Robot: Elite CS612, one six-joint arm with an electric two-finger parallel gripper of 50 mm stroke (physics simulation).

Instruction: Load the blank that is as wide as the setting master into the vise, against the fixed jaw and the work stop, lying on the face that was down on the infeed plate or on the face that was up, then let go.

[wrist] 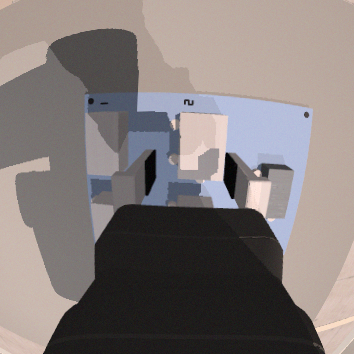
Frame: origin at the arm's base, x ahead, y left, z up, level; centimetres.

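Seen in the pictures: gripper, between the fingertips: (pixel 189 165).
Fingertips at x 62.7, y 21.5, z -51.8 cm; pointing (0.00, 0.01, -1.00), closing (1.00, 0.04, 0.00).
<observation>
Offsets run from my fingertips to a thing's top centre. "*": to the spot under its first point. Level surfaces: height alone.
My gripper (pixel 189 165) is open, with nothing held. A pale blank {dx +1.0, dy +0.7, dz -3.8 cm} (pixel 197 140) by the mark "2" lies ahead, its near end showing in the gap between the fingers. A grey blank {dx -8.3, dy +0.4, dz -3.8 cm} (pixel 101 142) lies at the upper left by the mark "1". Parts of two more blanks show low in the view, one at the left (pixel 102 212) and one in the middle (pixel 195 201), both partly hidden by the gripper. A dark grey block {dx +9.6, dy -3.6, dz -4.9 cm} (pixel 279 192), apparently the setting master, stands at the right, beyond the right finger. The vise does not show.
The blanks and the dark block are on a blue infeed plate {dx +1.1, dy -3.9, dz -7.4 cm} (pixel 250 125). Small round pins {dx -1.6, dy -1.2, dz -6.6 cm} (pixel 173 159) stand beside them. A dark round dot {* dx +12.9, dy +5.0, dz -7.4 cm} (pixel 306 115) marks the plate's upper right corner. Shadows fall over the plate's left part and the beige surface {dz -8.2 cm} (pixel 260 50) around it.
</observation>
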